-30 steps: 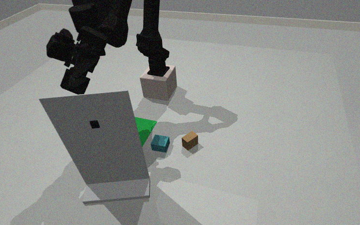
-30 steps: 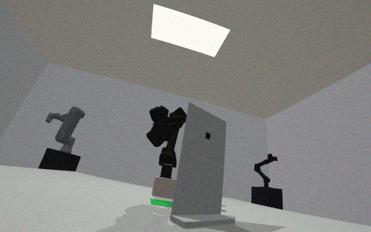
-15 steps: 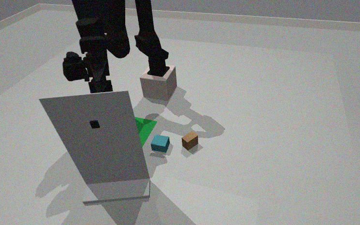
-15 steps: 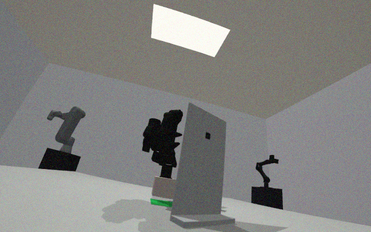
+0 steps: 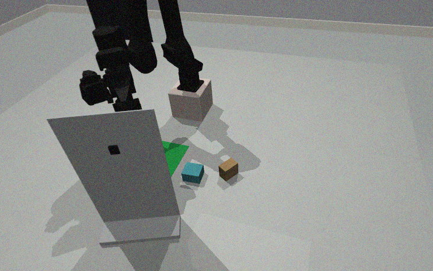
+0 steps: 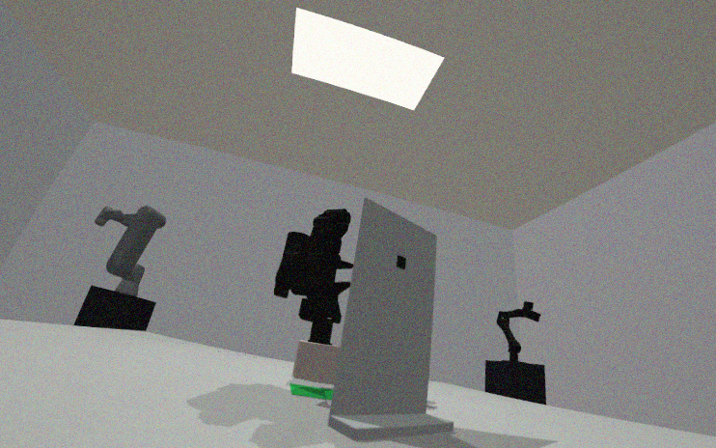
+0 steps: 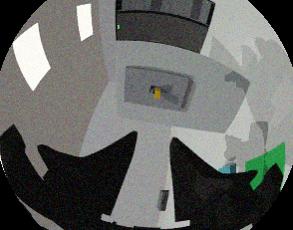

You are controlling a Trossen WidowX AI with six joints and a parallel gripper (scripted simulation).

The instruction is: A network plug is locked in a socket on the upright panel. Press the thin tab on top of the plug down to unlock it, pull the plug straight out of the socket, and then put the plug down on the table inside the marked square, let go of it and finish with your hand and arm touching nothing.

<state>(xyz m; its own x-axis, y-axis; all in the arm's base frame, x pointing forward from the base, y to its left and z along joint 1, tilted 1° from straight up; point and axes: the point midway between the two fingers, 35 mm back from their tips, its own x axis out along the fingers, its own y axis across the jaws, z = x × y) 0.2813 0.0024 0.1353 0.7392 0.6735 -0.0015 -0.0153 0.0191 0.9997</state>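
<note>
The network plug is 100 mm ahead of my gripper tip and 50 mm to the left of it. Also, from my gripper tip: teal block 210 mm below, 110 mm to the left, 50 mm behind; then grey upright panel 120 mm ahead, 80 mm below, 60 mm to the left; then green marked square 220 mm below, 80 mm behind, 10 mm to the right.
</note>
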